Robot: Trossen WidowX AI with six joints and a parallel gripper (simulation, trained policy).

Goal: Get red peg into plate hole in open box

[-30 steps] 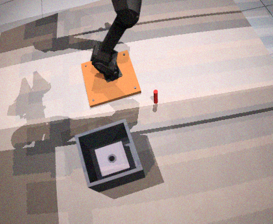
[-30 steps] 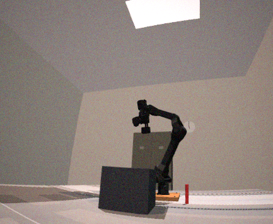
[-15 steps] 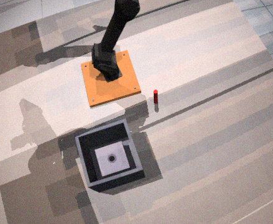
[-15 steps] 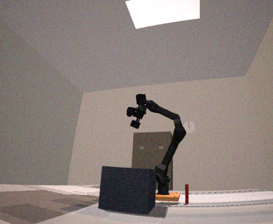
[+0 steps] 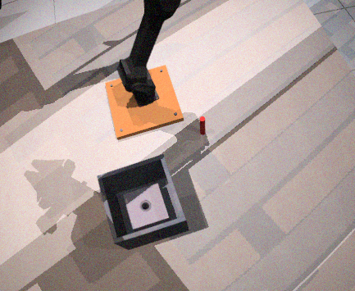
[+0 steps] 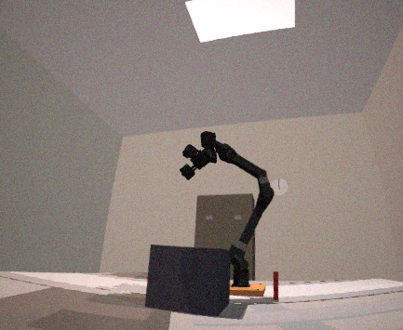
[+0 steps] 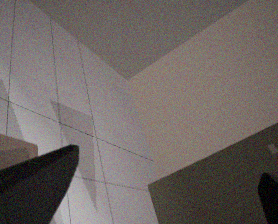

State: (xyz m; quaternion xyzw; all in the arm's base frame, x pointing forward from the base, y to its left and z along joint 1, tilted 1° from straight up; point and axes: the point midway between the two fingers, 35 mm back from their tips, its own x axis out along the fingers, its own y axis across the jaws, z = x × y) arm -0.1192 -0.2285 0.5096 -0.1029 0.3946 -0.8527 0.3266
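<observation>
Now: the red peg 48 cm below my gripper tip, 35 cm to the left of it and 32 cm ahead of it. Also, from my gripper tip: pale plate: 48 cm below, 46 cm ahead, 13 cm to the left.
</observation>
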